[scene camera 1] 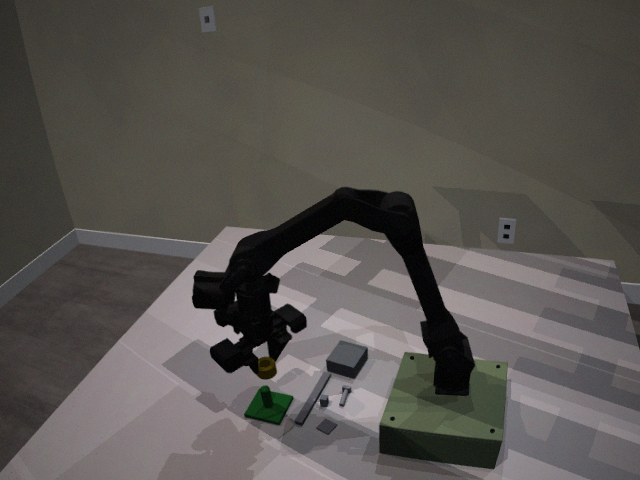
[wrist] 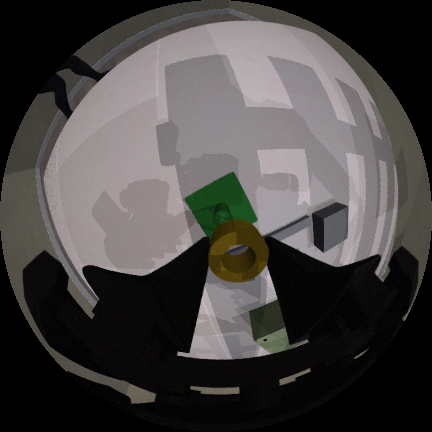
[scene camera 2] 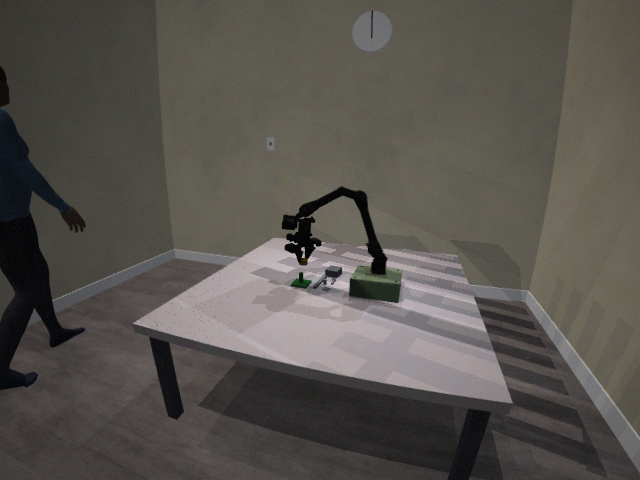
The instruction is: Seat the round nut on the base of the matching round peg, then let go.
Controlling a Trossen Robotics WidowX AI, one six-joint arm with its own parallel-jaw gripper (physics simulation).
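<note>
The round nut, a dark yellow ring [scene camera 1: 266, 373] [scene camera 2: 303, 262] [wrist: 218, 250], is held between the fingertips with its hole roughly upright. My gripper [scene camera 1: 266, 363] [scene camera 2: 303, 259] [wrist: 236, 242] is shut on it and points down. A green round peg [scene camera 1: 266, 396] [scene camera 2: 301, 277] [wrist: 221, 213] stands upright on a square green base [scene camera 1: 282, 403] [scene camera 2: 294, 284] [wrist: 234, 186] on the table. The nut is in the air above the peg's top, with a gap between them in both scene views. In the wrist view the peg's top shows just beyond the nut, and the nut hides the base's near corner.
A grey block [scene camera 1: 346, 357] [scene camera 2: 333, 271] [wrist: 335, 227], a long bar [scene camera 1: 312, 400], a small cube [scene camera 1: 324, 400], a bolt [scene camera 1: 344, 395] and a flat tile [scene camera 1: 326, 426] lie between the peg base and the arm's green mounting box [scene camera 1: 439, 441] [scene camera 2: 374, 288]. A person [scene camera 2: 15, 165] is beyond the table's left side.
</note>
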